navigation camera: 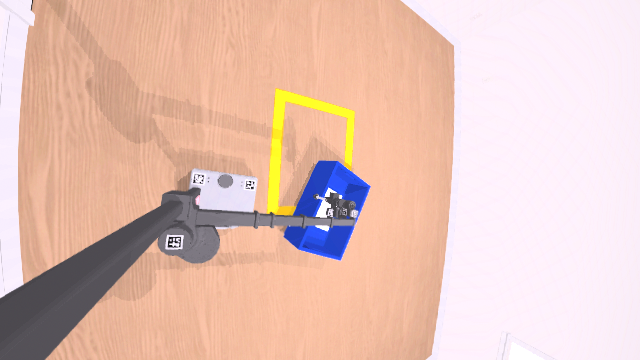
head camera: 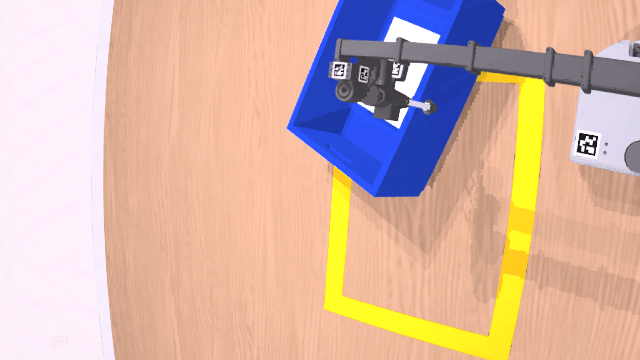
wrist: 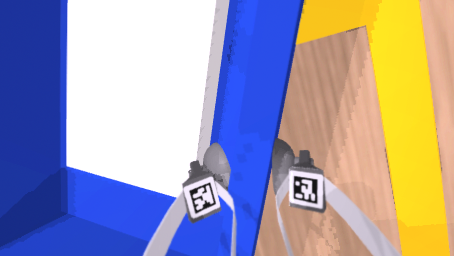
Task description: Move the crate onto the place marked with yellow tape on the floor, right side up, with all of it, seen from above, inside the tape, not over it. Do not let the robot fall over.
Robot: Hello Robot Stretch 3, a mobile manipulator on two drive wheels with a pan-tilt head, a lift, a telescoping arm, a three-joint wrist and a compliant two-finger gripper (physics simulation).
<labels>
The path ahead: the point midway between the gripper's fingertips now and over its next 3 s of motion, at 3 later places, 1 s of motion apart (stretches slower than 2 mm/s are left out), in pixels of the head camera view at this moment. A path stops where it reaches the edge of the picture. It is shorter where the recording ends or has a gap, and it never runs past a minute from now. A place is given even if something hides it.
My gripper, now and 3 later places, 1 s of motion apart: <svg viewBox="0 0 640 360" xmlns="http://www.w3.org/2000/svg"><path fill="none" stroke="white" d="M423 105L436 136L430 175L428 191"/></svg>
</labels>
